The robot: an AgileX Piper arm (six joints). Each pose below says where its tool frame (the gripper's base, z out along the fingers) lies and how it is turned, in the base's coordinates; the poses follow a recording.
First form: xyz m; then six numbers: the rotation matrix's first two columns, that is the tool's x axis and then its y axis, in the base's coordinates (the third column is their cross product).
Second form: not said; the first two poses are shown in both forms.
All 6 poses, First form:
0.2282 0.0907 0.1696 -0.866 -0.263 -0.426 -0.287 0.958 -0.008
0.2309 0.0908 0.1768 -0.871 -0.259 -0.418 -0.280 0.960 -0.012
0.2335 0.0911 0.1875 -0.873 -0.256 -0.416 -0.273 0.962 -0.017
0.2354 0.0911 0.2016 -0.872 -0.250 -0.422 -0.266 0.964 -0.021
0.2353 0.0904 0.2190 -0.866 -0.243 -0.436 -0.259 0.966 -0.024
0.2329 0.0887 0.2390 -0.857 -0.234 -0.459 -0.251 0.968 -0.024
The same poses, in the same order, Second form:
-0.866 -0.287 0.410 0.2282; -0.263 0.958 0.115 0.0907; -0.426 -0.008 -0.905 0.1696; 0 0 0 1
-0.871 -0.280 0.404 0.2309; -0.259 0.960 0.107 0.0908; -0.418 -0.012 -0.909 0.1768; 0 0 0 1
-0.873 -0.273 0.405 0.2335; -0.256 0.962 0.099 0.0911; -0.416 -0.017 -0.910 0.1875; 0 0 0 1
-0.872 -0.266 0.412 0.2354; -0.250 0.964 0.094 0.0911; -0.422 -0.021 -0.907 0.2016; 0 0 0 1
-0.866 -0.259 0.427 0.2353; -0.243 0.966 0.092 0.0904; -0.436 -0.024 -0.899 0.2190; 0 0 0 1
-0.857 -0.251 0.450 0.2329; -0.234 0.968 0.095 0.0887; -0.459 -0.024 -0.888 0.2390; 0 0 0 1

